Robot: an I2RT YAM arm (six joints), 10 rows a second.
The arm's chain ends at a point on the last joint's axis. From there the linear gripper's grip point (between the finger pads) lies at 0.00 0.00 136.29 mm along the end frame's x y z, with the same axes.
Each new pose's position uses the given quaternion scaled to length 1; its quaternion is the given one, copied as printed.
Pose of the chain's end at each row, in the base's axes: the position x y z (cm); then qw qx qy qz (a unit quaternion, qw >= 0):
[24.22 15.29 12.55 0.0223 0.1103 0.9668 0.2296]
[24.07 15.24 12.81 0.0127 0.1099 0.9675 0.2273]
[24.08 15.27 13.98 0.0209 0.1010 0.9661 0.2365]
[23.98 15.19 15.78 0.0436 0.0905 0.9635 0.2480]
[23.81 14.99 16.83 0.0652 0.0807 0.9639 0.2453]
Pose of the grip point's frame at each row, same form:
[25.50 21.27 0.37 0.0223 0.1103 0.9668 0.2296]
[25.09 21.20 0.59 0.0127 0.1099 0.9675 0.2273]
[25.28 21.44 1.89 0.0209 0.1010 0.9661 0.2365]
[25.74 21.60 3.88 0.0436 0.0905 0.9635 0.2480]
[26.06 21.29 4.96 0.0652 0.0807 0.9639 0.2453]

